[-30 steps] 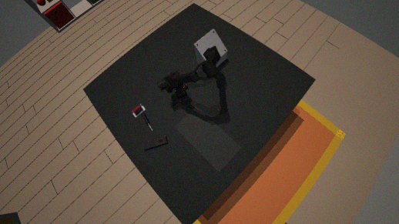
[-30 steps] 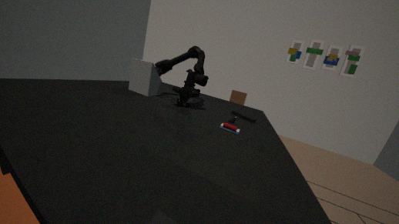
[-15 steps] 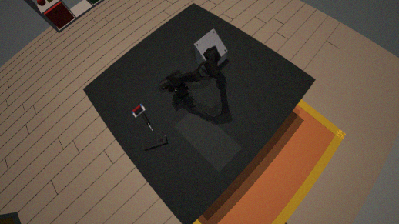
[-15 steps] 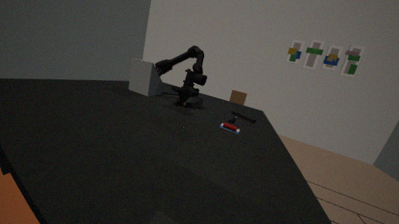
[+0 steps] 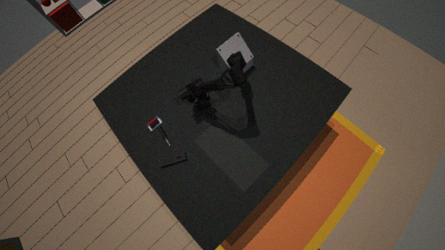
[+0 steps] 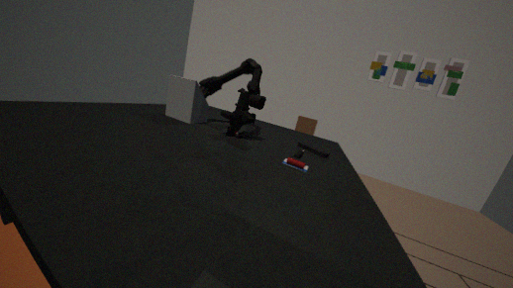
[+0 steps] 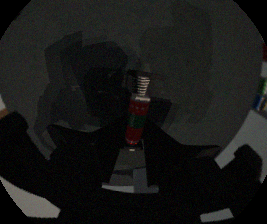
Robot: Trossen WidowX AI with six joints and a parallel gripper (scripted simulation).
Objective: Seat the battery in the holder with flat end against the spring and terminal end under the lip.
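My gripper tip is 1 cm below the battery. Round my gripper tip: dark flat bar (40 cm ahead, 12 cm to the left, 1 cm above); then dark slim tool (34 cm ahead, 1 cm to the right).
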